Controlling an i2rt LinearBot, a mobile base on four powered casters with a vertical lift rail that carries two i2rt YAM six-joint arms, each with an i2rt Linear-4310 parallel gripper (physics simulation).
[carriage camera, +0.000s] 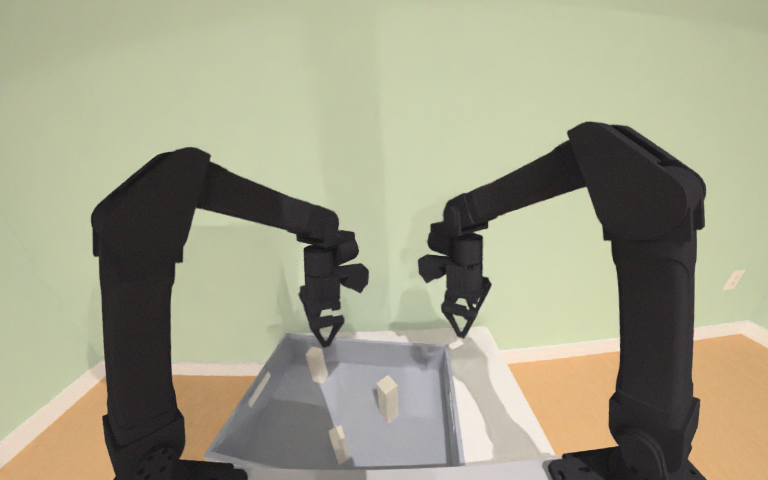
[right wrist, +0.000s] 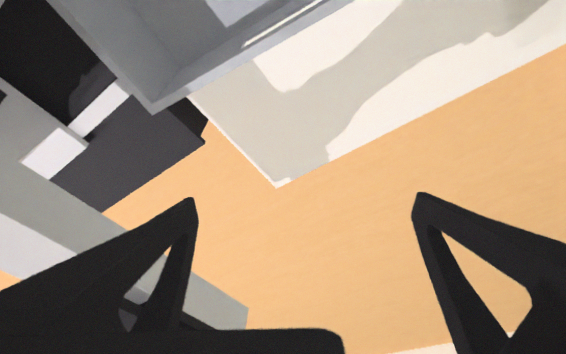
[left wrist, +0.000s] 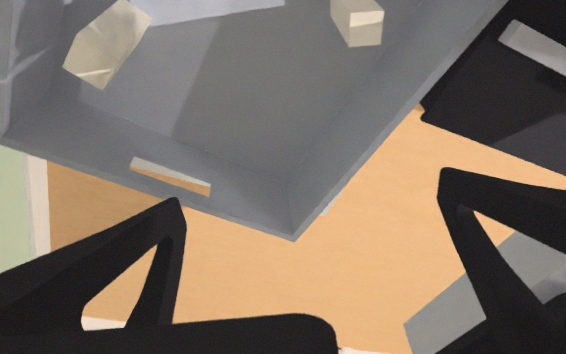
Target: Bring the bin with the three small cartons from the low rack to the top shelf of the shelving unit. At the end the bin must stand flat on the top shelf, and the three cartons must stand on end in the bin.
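The grey-blue bin rests on the white low rack, toward its left side in the carriage view. Three cream cartons stand on end inside: one at the back left, one near the middle, one at the front. My left gripper is open and empty, above the bin's back left part in the carriage view. My right gripper is open and empty, near the back right corner in that view. The shelving unit does not show.
The green wall rises behind the rack. Orange floor lies around it. My black base is close to the bin's front side. The bin's left wall has a handle slot.
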